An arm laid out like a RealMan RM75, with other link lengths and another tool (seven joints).
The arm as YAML. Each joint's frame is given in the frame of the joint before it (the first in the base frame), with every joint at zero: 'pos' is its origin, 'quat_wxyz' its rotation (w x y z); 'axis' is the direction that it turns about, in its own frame. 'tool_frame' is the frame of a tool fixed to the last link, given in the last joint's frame.
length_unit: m
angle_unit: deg
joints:
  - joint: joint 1
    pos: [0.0, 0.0, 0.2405]
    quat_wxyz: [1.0, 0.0, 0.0, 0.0]
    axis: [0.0, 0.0, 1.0]
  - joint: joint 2
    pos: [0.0, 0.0, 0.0]
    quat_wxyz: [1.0, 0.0, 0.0, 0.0]
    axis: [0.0, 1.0, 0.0]
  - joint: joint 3
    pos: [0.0, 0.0, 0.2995]
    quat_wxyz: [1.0, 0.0, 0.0, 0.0]
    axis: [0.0, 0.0, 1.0]
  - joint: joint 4
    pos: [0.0, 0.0, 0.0]
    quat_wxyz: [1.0, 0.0, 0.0, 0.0]
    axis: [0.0, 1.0, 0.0]
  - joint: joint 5
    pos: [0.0, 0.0, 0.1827]
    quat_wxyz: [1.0, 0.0, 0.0, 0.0]
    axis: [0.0, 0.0, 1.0]
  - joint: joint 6
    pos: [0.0, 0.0, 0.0]
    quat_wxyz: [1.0, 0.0, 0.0, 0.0]
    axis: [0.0, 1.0, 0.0]
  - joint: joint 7
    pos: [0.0, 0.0, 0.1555]
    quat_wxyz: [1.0, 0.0, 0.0, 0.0]
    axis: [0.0, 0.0, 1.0]
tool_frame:
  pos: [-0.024, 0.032, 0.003]
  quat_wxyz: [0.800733, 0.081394, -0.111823, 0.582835]
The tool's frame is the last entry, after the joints.
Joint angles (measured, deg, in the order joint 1, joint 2, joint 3, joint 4, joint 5, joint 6, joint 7), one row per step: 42.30, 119.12, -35.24, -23.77, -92.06, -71.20, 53.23; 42.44, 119.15, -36.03, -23.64, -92.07, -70.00, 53.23; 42.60, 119.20, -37.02, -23.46, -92.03, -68.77, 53.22; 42.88, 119.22, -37.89, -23.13, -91.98, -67.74, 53.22; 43.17, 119.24, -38.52, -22.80, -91.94, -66.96, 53.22; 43.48, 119.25, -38.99, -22.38, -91.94, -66.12, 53.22; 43.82, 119.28, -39.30, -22.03, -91.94, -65.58, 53.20; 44.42, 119.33, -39.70, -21.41, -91.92, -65.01, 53.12; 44.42, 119.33, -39.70, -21.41, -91.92, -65.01, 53.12; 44.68, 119.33, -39.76, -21.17, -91.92, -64.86, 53.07; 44.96, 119.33, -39.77, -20.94, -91.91, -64.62, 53.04; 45.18, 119.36, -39.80, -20.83, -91.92, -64.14, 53.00; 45.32, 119.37, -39.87, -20.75, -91.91, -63.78, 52.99; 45.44, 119.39, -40.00, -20.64, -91.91, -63.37, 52.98; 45.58, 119.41, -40.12, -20.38, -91.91, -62.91, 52.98; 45.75, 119.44, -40.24, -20.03, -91.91, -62.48, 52.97
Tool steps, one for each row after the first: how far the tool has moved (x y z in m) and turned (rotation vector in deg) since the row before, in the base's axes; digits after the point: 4 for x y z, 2 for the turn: 0.0006, 0.0017, -0.0031, -0.18, -0.90, -0.53; 0.0004, 0.0014, -0.0038, -0.30, -0.97, -0.46; -0.0004, 0.0013, -0.0036, -0.38, -0.78, -0.31; -0.0007, 0.0011, -0.0029, -0.33, -0.55, -0.21; -0.0004, 0.0013, -0.0028, -0.28, -0.50, -0.36; -0.0012, 0.0011, -0.0022, -0.25, -0.30, -0.12; -0.0028, 0.0012, -0.0034, -0.47, -0.29, 0.05; 0.0000, 0.0000, 0.0000, 0.00, 0.00, 0.00; -0.0013, 0.0006, -0.0009, -0.13, -0.06, 0.07; -0.0012, 0.0010, -0.0008, -0.06, -0.05, -0.01; -0.0006, 0.0013, -0.0008, 0.09, -0.22, -0.17; -0.0003, 0.0009, -0.0006, 0.05, -0.18, -0.15; -0.0001, 0.0008, -0.0009, 0.00, -0.23, -0.19; 0.0001, 0.0007, -0.0014, -0.09, -0.19, -0.30; -0.0001, 0.0005, -0.0017, -0.18, -0.15, -0.29
